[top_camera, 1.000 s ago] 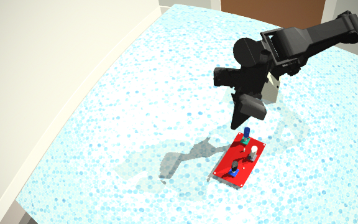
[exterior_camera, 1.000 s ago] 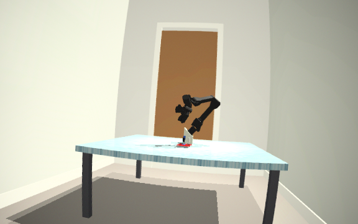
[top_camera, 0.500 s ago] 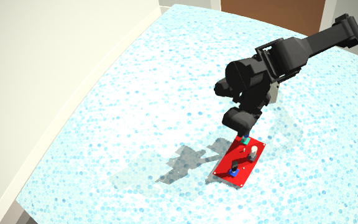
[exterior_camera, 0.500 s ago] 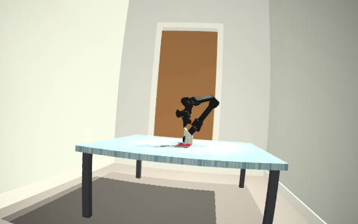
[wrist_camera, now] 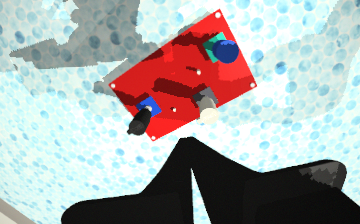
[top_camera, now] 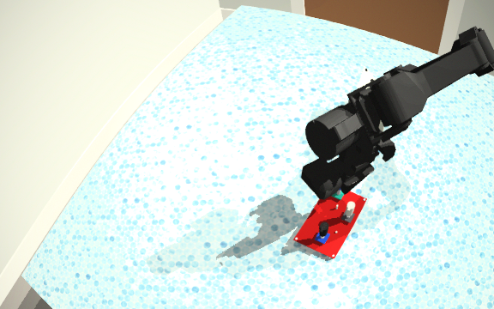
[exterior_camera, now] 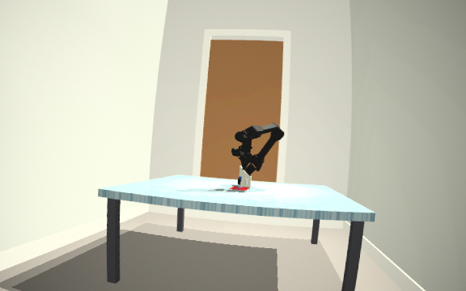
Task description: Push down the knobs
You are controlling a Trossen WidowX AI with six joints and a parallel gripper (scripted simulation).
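My gripper tip is 70 mm above the cream knob, 20 mm to the right of it and 10 mm past it.
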